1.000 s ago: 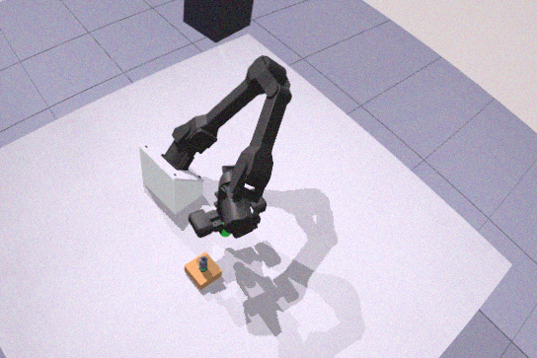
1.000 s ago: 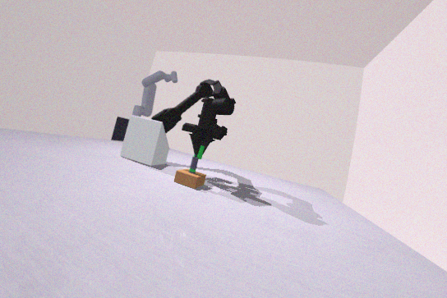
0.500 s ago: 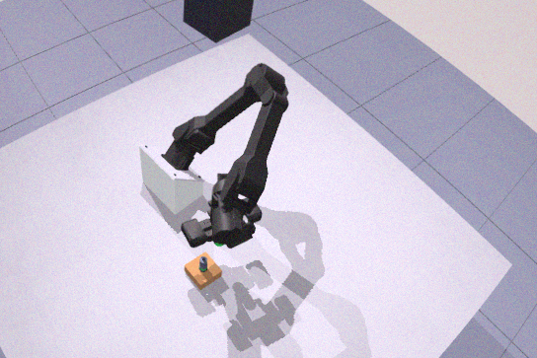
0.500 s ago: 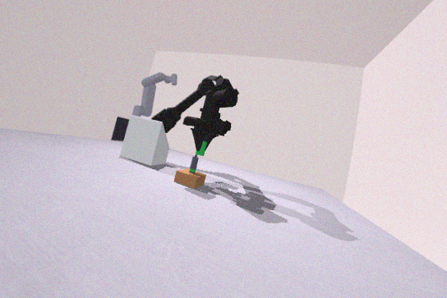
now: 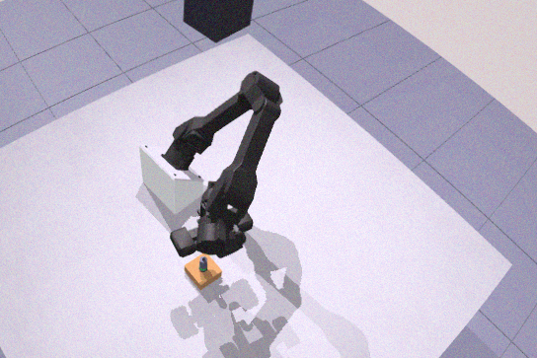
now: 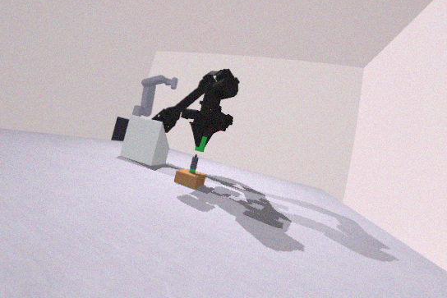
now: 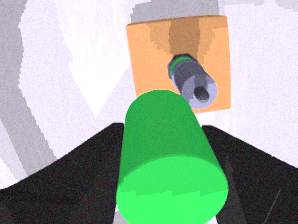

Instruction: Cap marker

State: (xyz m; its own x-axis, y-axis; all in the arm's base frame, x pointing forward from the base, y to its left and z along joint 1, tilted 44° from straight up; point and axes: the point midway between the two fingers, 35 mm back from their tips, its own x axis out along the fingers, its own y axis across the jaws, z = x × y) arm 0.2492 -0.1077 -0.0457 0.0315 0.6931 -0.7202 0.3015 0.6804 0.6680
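The marker lies 20 mm to the right of my gripper tip and 50 mm below it. The rest, counted from my gripper tip: holder block (20 mm to the right, 100 mm below); green cap (10 mm above).
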